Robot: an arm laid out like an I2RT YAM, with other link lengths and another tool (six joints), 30 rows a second.
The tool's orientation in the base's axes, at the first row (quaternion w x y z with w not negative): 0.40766, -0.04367, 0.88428, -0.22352
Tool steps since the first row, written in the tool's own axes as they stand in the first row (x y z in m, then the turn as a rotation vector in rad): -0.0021, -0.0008, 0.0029, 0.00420, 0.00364, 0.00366; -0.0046, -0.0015, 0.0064, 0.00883, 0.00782, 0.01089; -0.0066, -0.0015, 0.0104, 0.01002, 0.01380, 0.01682; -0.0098, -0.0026, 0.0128, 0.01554, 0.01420, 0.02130; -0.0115, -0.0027, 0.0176, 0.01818, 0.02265, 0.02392; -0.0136, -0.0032, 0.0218, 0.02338, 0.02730, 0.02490; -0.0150, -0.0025, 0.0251, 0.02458, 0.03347, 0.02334; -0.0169, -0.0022, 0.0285, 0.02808, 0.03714, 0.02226; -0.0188, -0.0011, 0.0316, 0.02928, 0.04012, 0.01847
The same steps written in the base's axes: 0.0035, -0.0012, 0.0002, 0.00030, 0.00086, -0.00659; 0.0076, -0.0025, 0.0002, 0.00302, 0.00080, -0.01575; 0.0119, -0.0034, -0.0006, 0.00725, 0.00372, -0.02252; 0.0157, -0.0044, 0.0007, 0.00695, 0.00103, -0.02911; 0.0204, -0.0058, -0.0008, 0.00802, 0.00698, -0.03609; 0.0248, -0.0072, -0.0015, 0.00578, 0.00944, -0.04230; 0.0283, -0.0074, -0.0027, 0.00448, 0.01522, -0.04491; 0.0321, -0.0078, -0.0034, 0.00174, 0.01799, -0.04834; 0.0358, -0.0075, -0.0043, -0.00155, 0.02172, -0.04831
